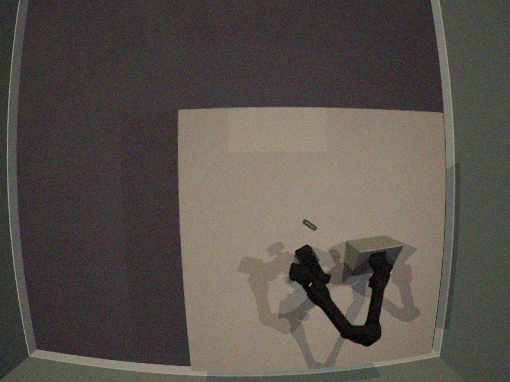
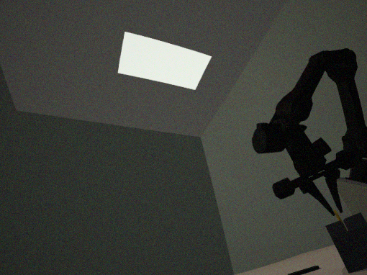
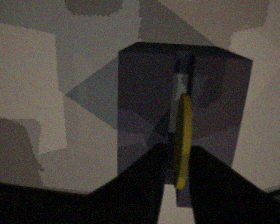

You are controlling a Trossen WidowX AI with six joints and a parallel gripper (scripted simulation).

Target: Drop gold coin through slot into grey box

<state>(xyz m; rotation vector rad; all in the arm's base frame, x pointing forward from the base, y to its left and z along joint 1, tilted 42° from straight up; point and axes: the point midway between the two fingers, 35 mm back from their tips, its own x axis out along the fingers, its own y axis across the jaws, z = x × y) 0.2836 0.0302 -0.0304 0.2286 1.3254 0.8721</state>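
My gripper tip is 10 mm above the gold coin.
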